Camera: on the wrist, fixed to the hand. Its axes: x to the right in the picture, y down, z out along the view.
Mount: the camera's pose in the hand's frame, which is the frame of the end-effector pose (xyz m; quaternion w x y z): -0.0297 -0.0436 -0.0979 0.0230 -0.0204 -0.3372 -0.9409
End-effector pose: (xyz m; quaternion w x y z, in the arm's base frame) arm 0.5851 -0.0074 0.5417 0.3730 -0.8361 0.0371 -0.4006
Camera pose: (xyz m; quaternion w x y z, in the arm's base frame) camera 0.4864 -0.0235 0.5904 0.3729 0.1968 0.9034 0.0775
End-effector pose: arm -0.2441 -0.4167 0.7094 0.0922 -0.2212 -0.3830 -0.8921
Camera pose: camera -0.2641 -0.4577 0.6080 0.9710 -0.0526 0.2298 0.0405
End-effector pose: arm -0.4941 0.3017 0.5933 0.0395 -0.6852 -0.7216 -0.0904
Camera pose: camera -0.5424 0.2525 0.6806 0.3415 -0.6319 0.6728 -0.1771
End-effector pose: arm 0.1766 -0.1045 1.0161 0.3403 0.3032 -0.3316 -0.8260
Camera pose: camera 0.2493 -0.0913 0.9330 0.8750 -0.0335 -0.1798 0.4482
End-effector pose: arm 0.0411 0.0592 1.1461 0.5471 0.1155 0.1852 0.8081
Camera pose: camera 0.0508 0.0292 1.0394 0.8378 0.0897 -0.0880 -0.5314
